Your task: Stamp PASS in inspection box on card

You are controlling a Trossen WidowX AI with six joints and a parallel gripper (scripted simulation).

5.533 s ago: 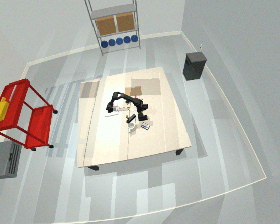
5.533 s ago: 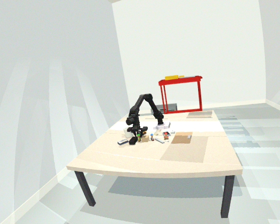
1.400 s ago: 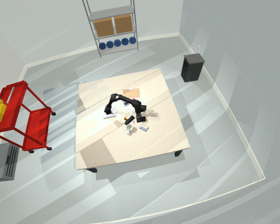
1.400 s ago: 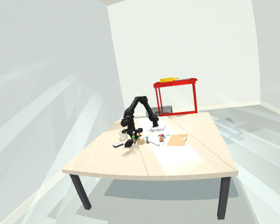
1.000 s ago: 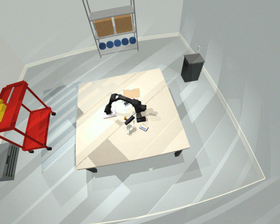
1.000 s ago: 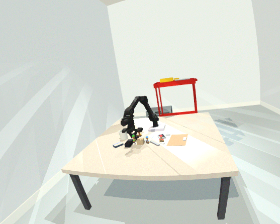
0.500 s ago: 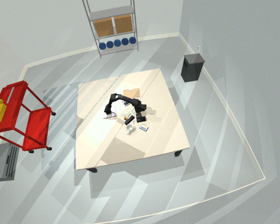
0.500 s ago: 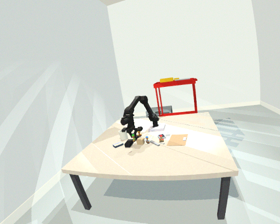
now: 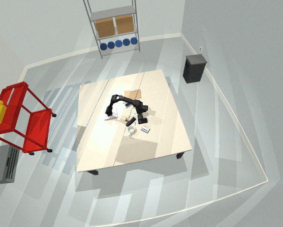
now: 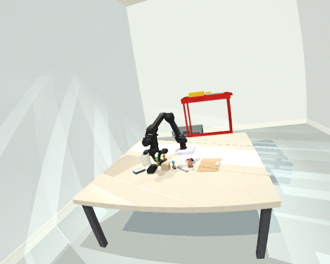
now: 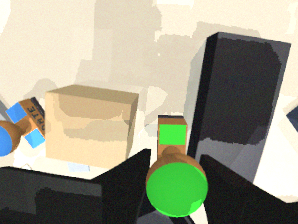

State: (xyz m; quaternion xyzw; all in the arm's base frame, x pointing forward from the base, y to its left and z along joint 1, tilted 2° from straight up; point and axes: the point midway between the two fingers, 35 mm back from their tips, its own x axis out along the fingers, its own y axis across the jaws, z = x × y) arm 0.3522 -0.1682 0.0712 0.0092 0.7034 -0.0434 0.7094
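My gripper tip is 250 mm to the right of the dark ink pad, 90 mm past it and 60 mm above it. The rest, counted from my gripper tip: green-topped stamp 10 mm below; black box 50 mm to the right, 50 mm below, 20 mm ahead; tan block 60 mm to the left, 40 mm below, 10 mm ahead.
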